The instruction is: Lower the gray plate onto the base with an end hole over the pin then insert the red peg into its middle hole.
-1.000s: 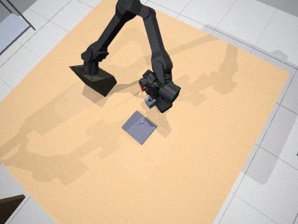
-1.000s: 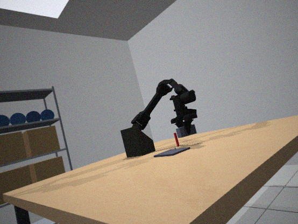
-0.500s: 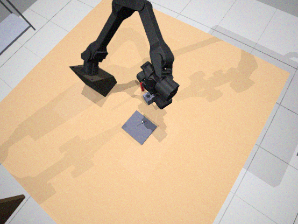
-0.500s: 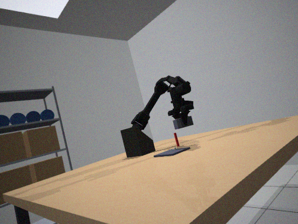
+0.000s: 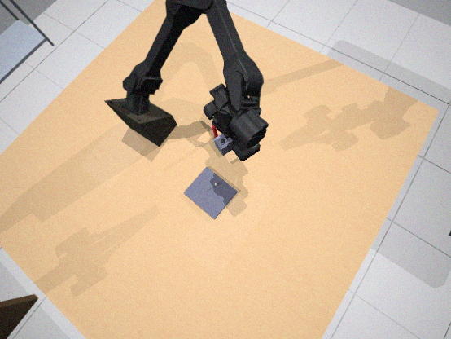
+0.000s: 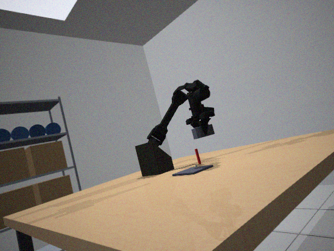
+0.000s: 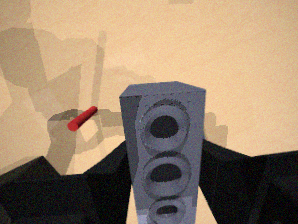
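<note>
Now: the blue-gray base 10 mm behind my gripper tip, 130 mm to the right of it and 130 mm below it. Also, from my gripper tip: gray plate 30 mm above; then red peg 100 mm behind, 40 mm to the left, 100 mm below.
</note>
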